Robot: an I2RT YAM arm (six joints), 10 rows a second.
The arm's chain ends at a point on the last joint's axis. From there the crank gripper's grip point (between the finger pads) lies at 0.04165 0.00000 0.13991 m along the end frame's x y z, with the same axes.
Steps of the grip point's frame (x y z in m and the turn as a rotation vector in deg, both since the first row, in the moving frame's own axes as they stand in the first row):
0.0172 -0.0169 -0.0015 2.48 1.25 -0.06
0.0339 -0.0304 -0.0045 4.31 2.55 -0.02
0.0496 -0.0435 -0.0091 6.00 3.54 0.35
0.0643 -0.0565 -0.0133 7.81 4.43 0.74
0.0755 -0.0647 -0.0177 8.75 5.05 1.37
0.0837 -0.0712 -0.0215 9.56 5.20 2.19
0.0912 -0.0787 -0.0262 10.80 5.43 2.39
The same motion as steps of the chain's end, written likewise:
0.0142 -0.0108 -0.0004 2.48 1.25 -0.06
0.0277 -0.0199 -0.0021 4.31 2.55 -0.02
0.0410 -0.0293 -0.0055 6.00 3.54 0.35
0.0535 -0.0383 -0.0084 7.81 4.43 0.74
0.0632 -0.0449 -0.0120 8.75 5.05 1.37
0.0708 -0.0501 -0.0154 9.56 5.20 2.19
0.0777 -0.0549 -0.0193 10.80 5.43 2.39

